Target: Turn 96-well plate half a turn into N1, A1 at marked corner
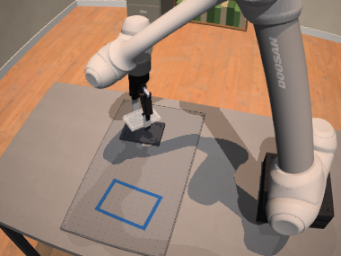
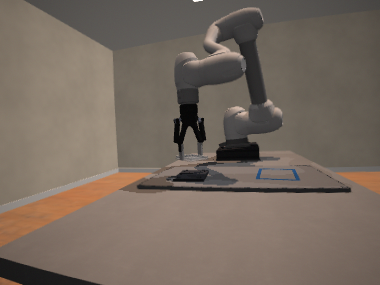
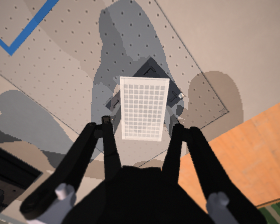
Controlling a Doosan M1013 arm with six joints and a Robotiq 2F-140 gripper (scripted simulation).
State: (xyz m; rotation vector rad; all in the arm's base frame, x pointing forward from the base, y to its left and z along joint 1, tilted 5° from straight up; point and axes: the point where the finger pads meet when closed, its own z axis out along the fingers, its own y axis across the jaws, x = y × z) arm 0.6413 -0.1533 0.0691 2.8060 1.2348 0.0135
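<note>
My hand is 20 mm above the white 96-well plate. From my hand the other things lie so: corner mark: 80 mm ahead, 50 mm to the right, 90 mm below; then plate nest N1: 100 mm below.
</note>
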